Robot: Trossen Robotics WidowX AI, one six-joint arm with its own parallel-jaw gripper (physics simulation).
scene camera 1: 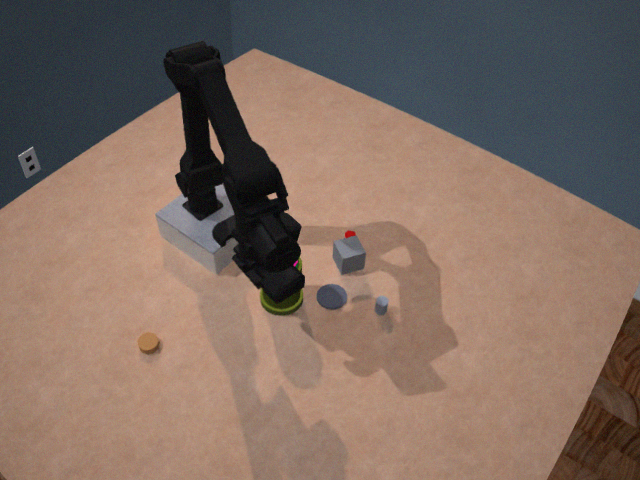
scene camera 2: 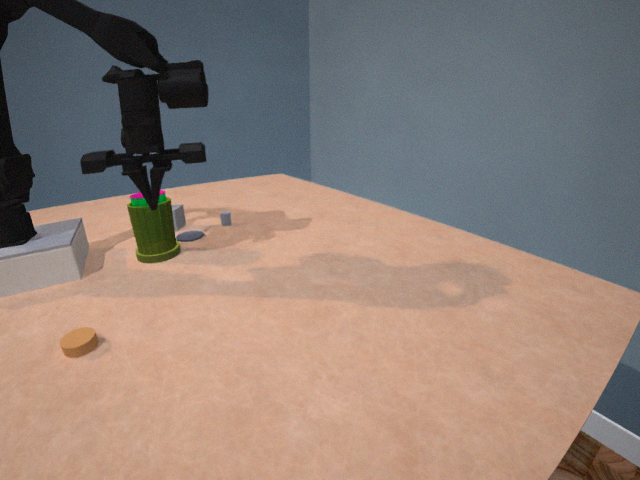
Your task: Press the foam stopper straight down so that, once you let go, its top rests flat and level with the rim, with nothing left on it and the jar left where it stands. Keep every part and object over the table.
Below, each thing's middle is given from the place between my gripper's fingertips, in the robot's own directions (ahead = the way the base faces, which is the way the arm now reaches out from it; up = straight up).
The olive-green jar (scene camera 2: 154, 232) is 60 mm to the left of my hand, 40 mm below it and 10 mm behind it. Round my hand: orange disc (scene camera 2: 79, 342) (200 mm to the right, 100 mm below, 100 mm behind); grey cube (scene camera 1: 349, 255) (220 mm to the left, 80 mm below, 20 mm ahead).
